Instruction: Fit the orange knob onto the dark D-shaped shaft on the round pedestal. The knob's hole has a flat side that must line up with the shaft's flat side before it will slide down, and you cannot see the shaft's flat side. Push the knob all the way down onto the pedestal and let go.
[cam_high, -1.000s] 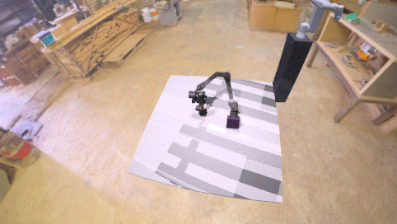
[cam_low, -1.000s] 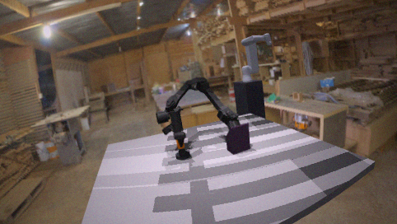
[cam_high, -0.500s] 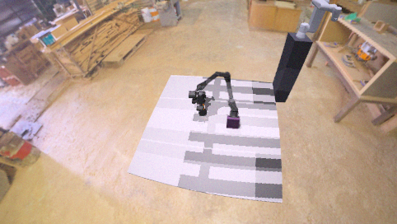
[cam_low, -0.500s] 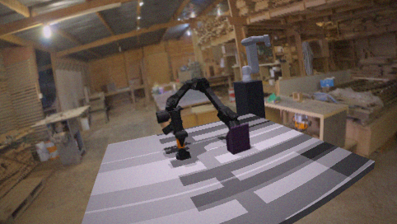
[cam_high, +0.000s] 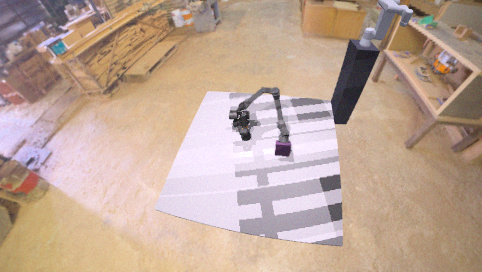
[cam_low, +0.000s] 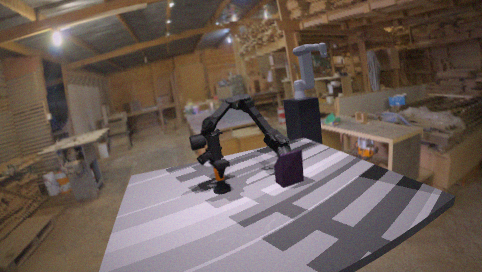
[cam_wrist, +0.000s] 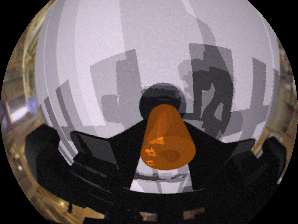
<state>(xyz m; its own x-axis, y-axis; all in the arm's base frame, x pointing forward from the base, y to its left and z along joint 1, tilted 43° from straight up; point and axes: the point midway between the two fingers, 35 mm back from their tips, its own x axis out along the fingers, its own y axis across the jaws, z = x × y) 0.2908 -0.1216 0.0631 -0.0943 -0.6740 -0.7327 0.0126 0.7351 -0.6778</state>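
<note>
Now: the orange knob 20 mm above my gripper tip. Round my gripper tip: dark round pedestal 40 mm below.
</note>
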